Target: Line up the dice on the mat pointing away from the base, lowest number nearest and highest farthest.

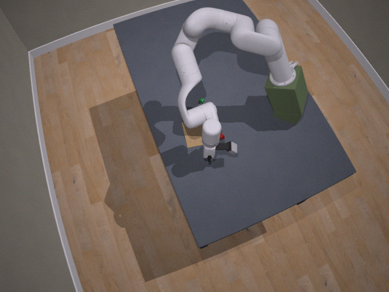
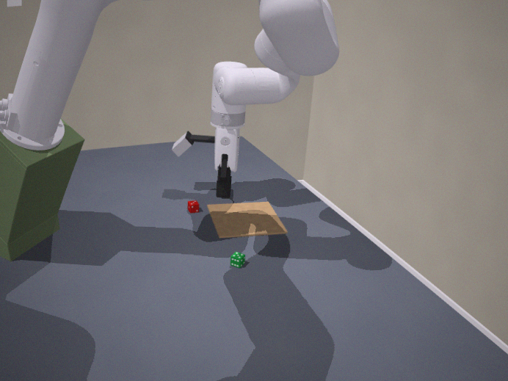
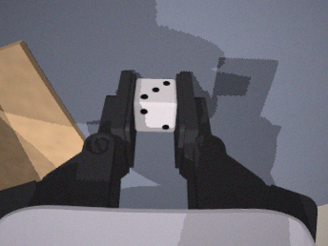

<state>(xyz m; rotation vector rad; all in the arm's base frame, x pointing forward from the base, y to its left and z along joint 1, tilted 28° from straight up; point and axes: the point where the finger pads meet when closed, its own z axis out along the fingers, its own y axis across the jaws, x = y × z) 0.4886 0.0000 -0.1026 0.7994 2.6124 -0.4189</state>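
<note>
My hand is 12 cm to the left of the mat, 3 cm past it and 2 cm above it. Also, from my hand: red die 10 cm behind, 4 cm to the right, 1 cm below; then white die 1 cm below; then green die 26 cm to the right, 14 cm behind, 1 cm below.
</note>
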